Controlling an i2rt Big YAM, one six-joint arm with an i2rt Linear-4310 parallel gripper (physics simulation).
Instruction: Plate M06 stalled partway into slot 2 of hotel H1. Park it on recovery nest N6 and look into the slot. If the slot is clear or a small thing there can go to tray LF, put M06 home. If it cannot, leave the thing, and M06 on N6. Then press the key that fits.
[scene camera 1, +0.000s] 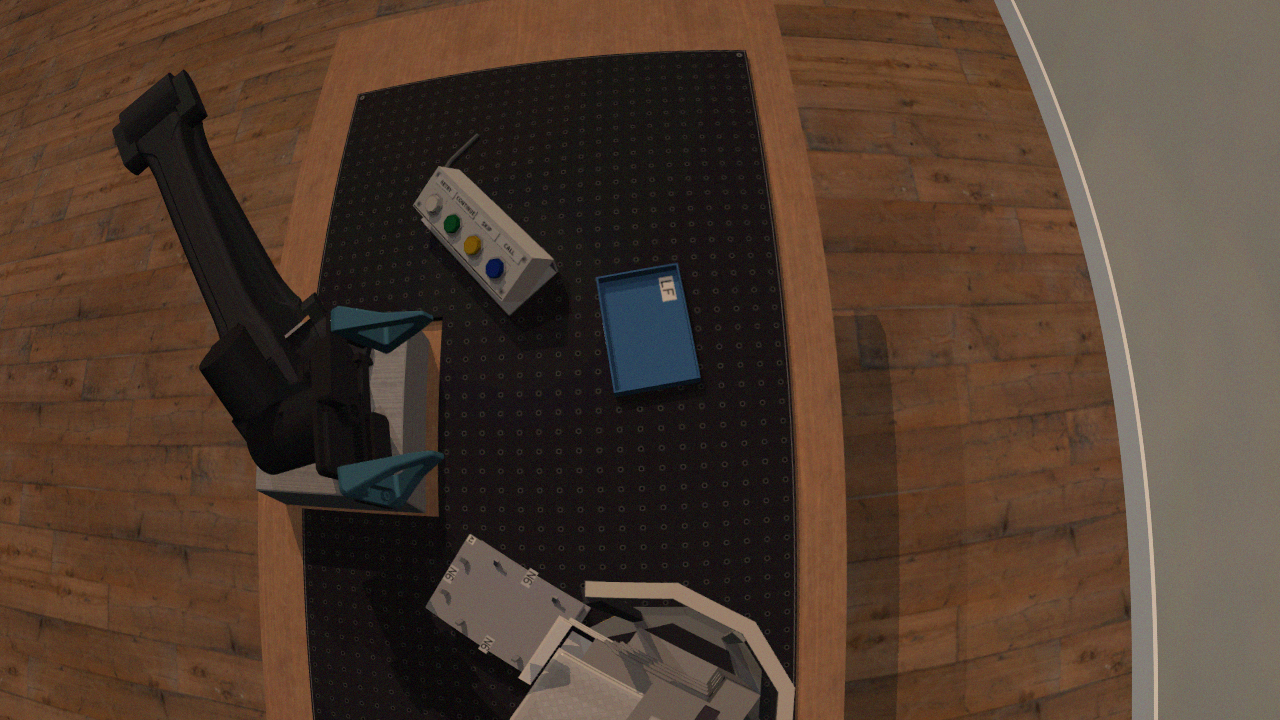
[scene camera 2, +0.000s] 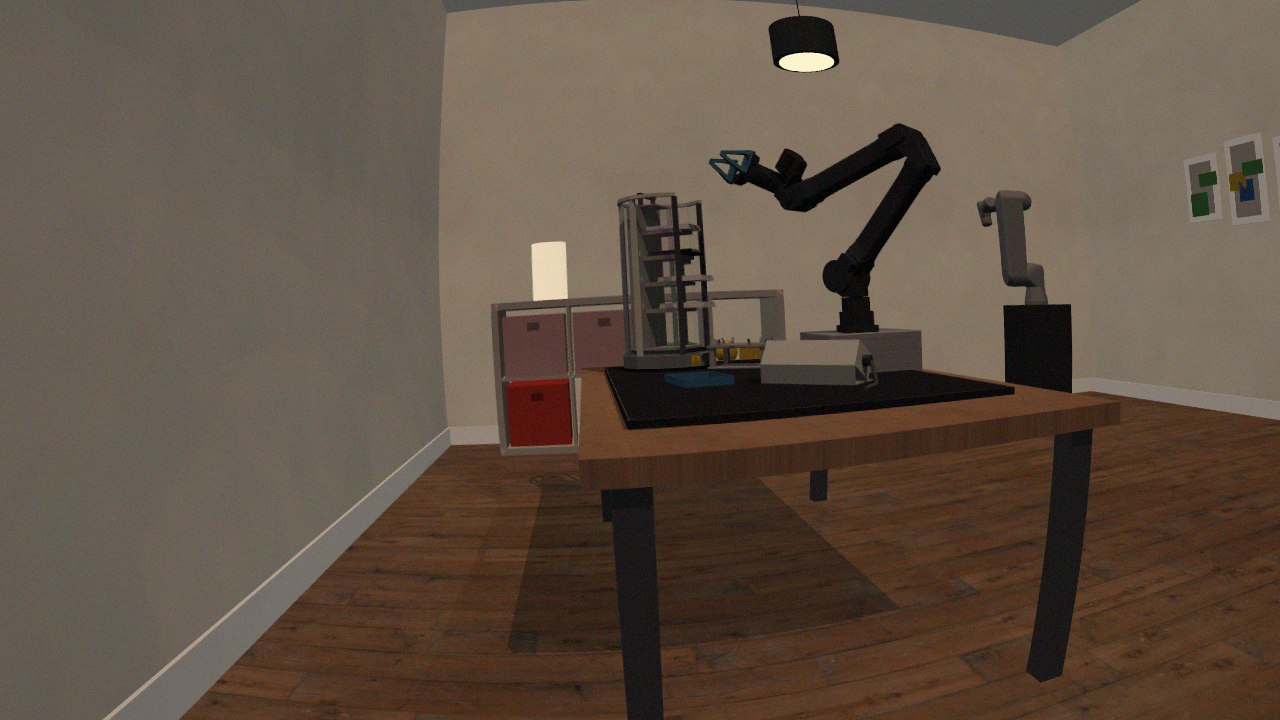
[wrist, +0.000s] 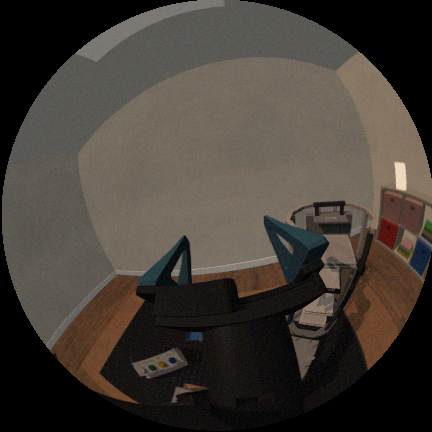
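Seen in the pictures: gripper, between the fingertips: (scene camera 1: 432, 382) (scene camera 2: 714, 156) (wrist: 224, 229); arm's base, origin of its link: (scene camera 2: 857, 331).
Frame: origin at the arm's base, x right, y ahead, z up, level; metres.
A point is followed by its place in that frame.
My gripper (scene camera 1: 435, 386) {y 0.309, x 0.115, z 0.450 m} (scene camera 2: 717, 157) {y 0.309, x 0.115, z 0.450 m} (wrist: 224, 229) {y 0.309, x 0.115, z 0.450 m} is open and empty, raised high over the arm's base side, apart from everything. Hotel H1 (scene camera 1: 631, 589) {y 0.450, x 0.225, z 0.378 m} (scene camera 2: 627, 277) {y 0.557, x 0.275, z 0.160 m} (wrist: 329, 223) {y 0.498, x 0.356, z 0.333 m} is a tall framed tower with several pale plates on its levels; I cannot tell which is M06 or see into slot 2. Nest N6 (scene camera 1: 501, 600) {y 0.261, x 0.240, z -0.028 m} (wrist: 306, 350) {y 0.282, x 0.289, z -0.028 m} is a grey plate-like stand beside the hotel, with no plate on it. Blue tray LF (scene camera 1: 653, 340) {y 0.392, x -0.123, z -0.085 m} (scene camera 2: 699, 379) {y 0.380, x -0.216, z -0.073 m} (wrist: 195, 336) {y 0.345, x -0.162, z -0.085 m} looks empty. The key box (scene camera 2: 810, 362) {y 0.164, x -0.279, z -0.045 m} (wrist: 160, 363) {y 0.150, x -0.210, z -0.017 m} has white (scene camera 1: 434, 204) {y 0.076, x -0.268, z -0.017 m}, green (scene camera 1: 452, 223) {y 0.113, x -0.238, z -0.017 m}, yellow (scene camera 1: 472, 244) {y 0.151, x -0.207, z -0.017 m} and blue (scene camera 1: 494, 267) {y 0.189, x -0.176, z -0.017 m} keys.
The arm's grey base block (scene camera 2: 895, 349) {y -0.077, x -0.075, z -0.041 m} stands at the table's edge. A cable (scene camera 1: 462, 148) {y 0.067, x -0.404, z -0.081 m} leaves the key box. The black perforated mat (scene camera 1: 554, 447) {y 0.290, x 0.026, z -0.087 m} lies on the wooden table (scene camera 1: 816, 537) {y 0.626, x 0.107, z -0.100 m}. A second arm (scene camera 2: 1011, 241) and a shelf unit (scene camera 2: 499, 376) stand beyond the table.
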